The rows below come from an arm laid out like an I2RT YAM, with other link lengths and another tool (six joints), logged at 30 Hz.
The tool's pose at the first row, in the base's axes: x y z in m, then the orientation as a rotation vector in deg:
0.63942 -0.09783 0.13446 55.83 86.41 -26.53
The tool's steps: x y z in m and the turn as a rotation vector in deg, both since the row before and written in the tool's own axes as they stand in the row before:
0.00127 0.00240 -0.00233 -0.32 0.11 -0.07
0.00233 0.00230 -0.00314 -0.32 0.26 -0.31
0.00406 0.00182 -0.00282 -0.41 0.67 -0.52
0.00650 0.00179 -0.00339 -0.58 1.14 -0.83
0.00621 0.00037 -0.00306 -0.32 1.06 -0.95
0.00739 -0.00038 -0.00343 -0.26 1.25 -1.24
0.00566 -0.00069 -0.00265 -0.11 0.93 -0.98
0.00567 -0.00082 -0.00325 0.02 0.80 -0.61
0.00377 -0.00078 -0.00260 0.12 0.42 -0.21
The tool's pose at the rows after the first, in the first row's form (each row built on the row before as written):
0.63997 -0.09430 0.13431 55.57 86.58 -26.28
0.64000 -0.08988 0.13329 55.19 87.01 -26.14
0.63993 -0.08545 0.13045 54.73 87.93 -25.90
0.63952 -0.07984 0.12542 54.08 89.46 -25.55
0.63802 -0.07539 0.12032 53.50 90.95 -25.52
0.63554 -0.07075 0.11409 52.80 92.76 -25.66
0.63314 -0.06744 0.10931 52.29 94.13 -25.88
0.63012 -0.06380 0.10473 52.11 95.17 -26.00
0.62759 -0.06122 0.10181 52.18 95.65 -26.08

